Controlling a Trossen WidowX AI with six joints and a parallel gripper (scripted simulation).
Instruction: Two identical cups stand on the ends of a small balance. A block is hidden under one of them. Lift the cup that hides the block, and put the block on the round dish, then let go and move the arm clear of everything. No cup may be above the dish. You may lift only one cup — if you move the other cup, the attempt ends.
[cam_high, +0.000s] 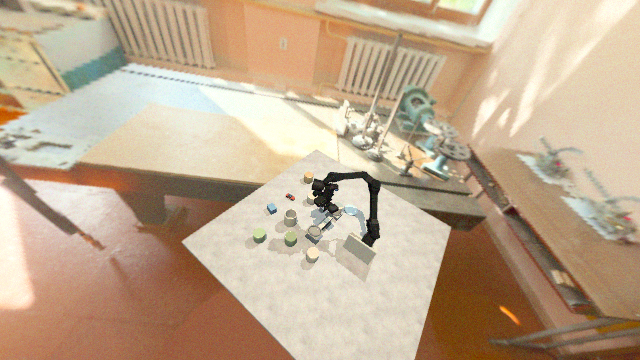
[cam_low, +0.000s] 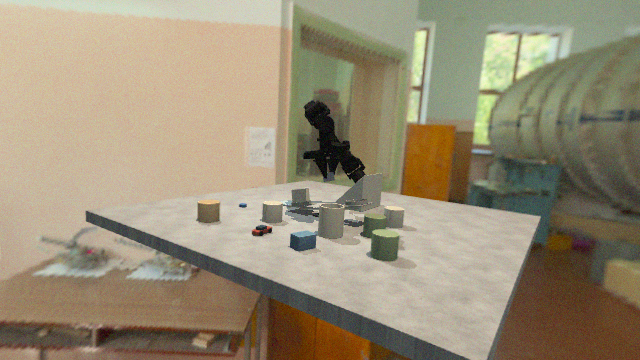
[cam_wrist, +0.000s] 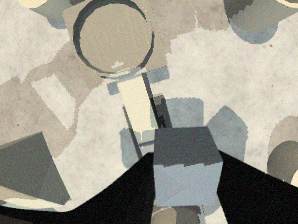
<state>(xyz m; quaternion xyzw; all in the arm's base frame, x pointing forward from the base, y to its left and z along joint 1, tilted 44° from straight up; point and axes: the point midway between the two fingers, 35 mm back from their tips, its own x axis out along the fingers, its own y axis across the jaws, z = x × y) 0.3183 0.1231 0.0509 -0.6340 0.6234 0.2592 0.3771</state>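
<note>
Now: the pale blue round dish 28 cm to the right of my gripper tip, 15 cm below it and 9 cm behind it. Round my gripper tip: balance (12 cm below, 3 cm to the right, 3 cm behind); small red piece (29 cm ahead, 14 cm below, 2 cm to the right); blue block (29 cm ahead, 16 cm to the left, 14 cm below).
</note>
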